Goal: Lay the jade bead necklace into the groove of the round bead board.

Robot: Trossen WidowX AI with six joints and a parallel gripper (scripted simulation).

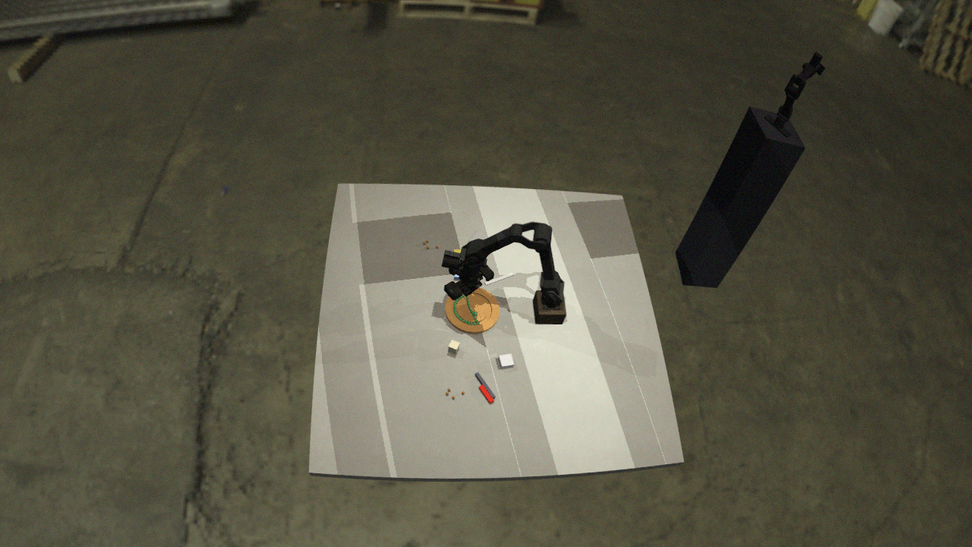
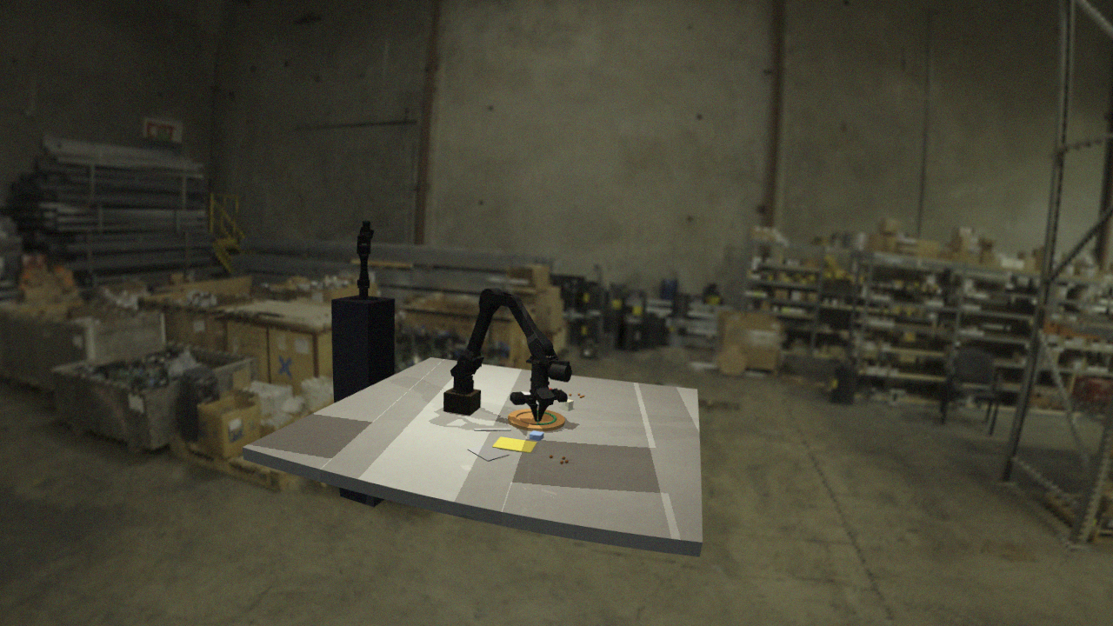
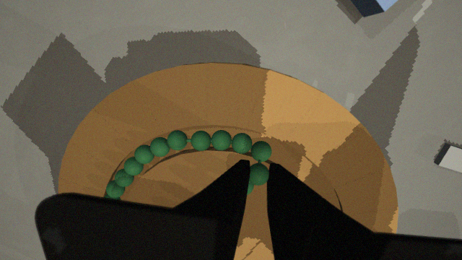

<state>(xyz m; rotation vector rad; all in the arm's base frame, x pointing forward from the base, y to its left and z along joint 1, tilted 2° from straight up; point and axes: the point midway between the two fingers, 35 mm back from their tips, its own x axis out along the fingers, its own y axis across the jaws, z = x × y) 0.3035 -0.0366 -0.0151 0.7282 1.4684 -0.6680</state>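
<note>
The blue block is 30 mm ahead of my gripper tip, 100 mm to the right of it and 10 mm below it. Round my gripper tip: yellow pad 10 mm behind, 190 mm to the right, 20 mm below; then white strip 120 mm behind, 100 mm to the right, 20 mm below; then cream cube 40 mm ahead, 220 mm to the left.
</note>
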